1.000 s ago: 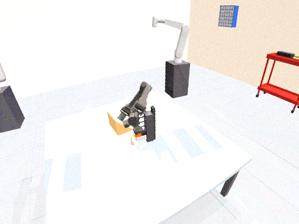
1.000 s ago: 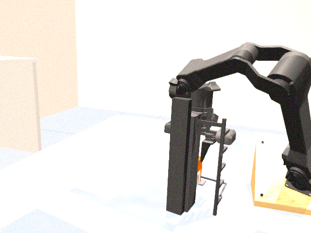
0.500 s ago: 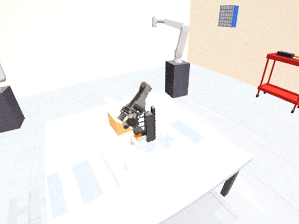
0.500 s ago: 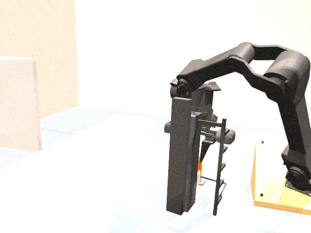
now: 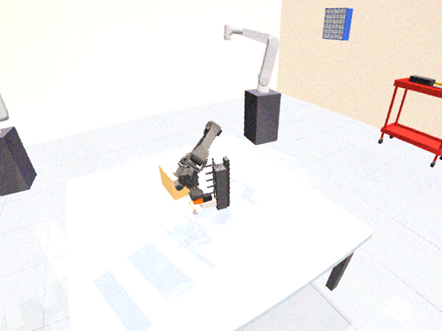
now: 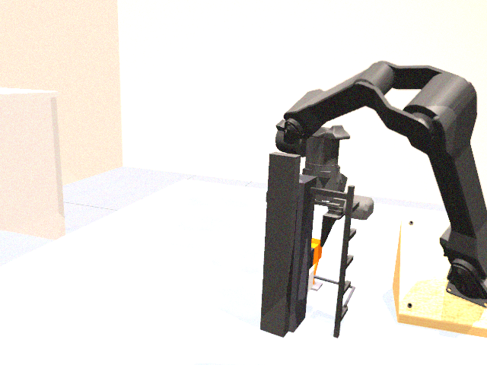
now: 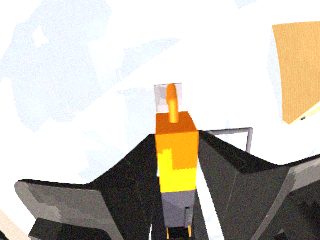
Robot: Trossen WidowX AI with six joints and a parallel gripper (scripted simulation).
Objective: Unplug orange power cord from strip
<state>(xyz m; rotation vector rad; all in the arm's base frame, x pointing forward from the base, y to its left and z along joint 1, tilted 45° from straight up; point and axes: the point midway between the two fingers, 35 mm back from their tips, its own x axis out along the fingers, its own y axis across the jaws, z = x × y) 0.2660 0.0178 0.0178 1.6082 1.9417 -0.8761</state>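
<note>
My gripper tip is 30 mm to the right of the orange plug. The rest, counted from my gripper tip: grey block 80 mm below.
</note>
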